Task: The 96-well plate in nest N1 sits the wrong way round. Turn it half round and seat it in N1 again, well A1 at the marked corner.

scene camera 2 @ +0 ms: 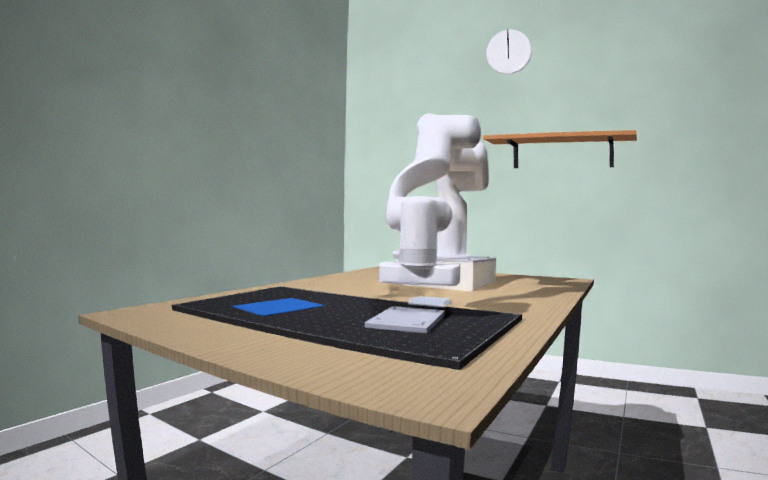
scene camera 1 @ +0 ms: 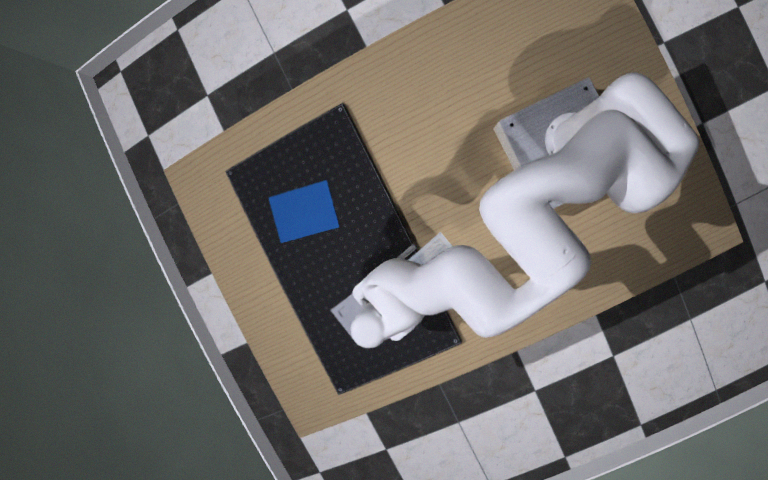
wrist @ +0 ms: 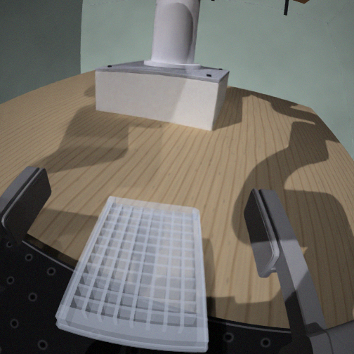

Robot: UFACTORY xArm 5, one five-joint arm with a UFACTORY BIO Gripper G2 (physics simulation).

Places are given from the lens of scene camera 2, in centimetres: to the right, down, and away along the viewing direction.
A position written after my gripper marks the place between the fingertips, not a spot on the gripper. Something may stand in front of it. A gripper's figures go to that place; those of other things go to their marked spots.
my gripper (scene camera 2: 432, 276): 12, 9, 112
grey nest N1 (scene camera 2: 399, 319): 3, 15, 89
